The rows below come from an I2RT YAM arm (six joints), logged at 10 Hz.
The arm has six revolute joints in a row. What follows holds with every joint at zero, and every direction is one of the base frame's. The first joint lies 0.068 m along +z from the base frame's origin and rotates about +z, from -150 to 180 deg. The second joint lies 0.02 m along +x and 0.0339 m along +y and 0.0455 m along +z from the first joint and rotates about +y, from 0 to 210 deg. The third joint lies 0.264 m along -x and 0.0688 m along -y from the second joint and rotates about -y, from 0 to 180 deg. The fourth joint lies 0.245 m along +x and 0.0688 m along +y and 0.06 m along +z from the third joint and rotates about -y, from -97 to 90 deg. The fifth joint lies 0.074 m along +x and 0.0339 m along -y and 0.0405 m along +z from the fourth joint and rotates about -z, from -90 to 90 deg. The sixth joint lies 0.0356 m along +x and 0.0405 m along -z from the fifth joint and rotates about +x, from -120 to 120 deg. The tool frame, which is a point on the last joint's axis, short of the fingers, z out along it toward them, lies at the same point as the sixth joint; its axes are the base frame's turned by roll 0, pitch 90 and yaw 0 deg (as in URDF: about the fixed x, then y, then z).
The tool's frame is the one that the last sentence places.
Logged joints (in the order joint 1, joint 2, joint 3, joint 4, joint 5, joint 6), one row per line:
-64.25, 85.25, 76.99, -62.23, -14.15, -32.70
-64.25, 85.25, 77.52, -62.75, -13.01, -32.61
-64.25, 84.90, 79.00, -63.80, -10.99, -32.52
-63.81, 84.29, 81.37, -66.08, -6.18, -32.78
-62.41, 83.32, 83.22, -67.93, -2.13, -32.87
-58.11, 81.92, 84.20, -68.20, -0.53, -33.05
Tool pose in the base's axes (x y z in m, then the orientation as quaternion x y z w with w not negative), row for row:
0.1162, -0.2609, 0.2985, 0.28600, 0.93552, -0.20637, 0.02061
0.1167, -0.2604, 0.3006, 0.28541, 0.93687, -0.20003, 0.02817
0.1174, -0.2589, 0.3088, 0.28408, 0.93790, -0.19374, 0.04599
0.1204, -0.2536, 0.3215, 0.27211, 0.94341, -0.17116, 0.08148
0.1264, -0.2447, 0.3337, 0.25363, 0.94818, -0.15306, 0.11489
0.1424, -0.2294, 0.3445, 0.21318, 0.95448, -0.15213, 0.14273
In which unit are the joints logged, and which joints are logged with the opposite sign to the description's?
The joints are logged in degrees. Opposite sign: joint 5.
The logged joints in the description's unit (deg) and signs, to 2 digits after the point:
-64.25, 85.25, 76.99, -62.23, 14.15, -32.70
-64.25, 85.25, 77.52, -62.75, 13.01, -32.61
-64.25, 84.90, 79.00, -63.80, 10.99, -32.52
-63.81, 84.29, 81.37, -66.08, 6.18, -32.78
-62.41, 83.32, 83.22, -67.93, 2.13, -32.87
-58.11, 81.92, 84.20, -68.20, 0.53, -33.05

